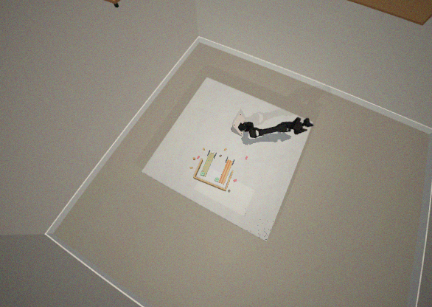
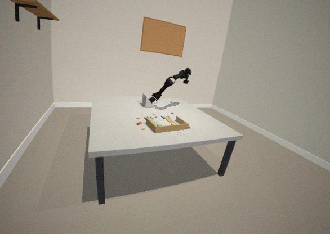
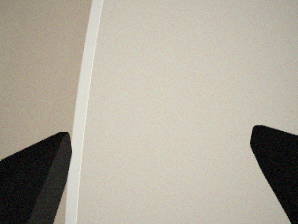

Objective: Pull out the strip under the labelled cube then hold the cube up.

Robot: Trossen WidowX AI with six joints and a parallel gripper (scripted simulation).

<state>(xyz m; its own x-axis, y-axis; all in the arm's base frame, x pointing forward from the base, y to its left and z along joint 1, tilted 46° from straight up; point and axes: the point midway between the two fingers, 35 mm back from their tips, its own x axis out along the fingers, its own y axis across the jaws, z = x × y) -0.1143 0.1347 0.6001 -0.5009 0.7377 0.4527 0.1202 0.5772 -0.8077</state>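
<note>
The strip is 63 cm ahead of my gripper tip, 65 cm to the right of it and 37 cm below it.
</note>
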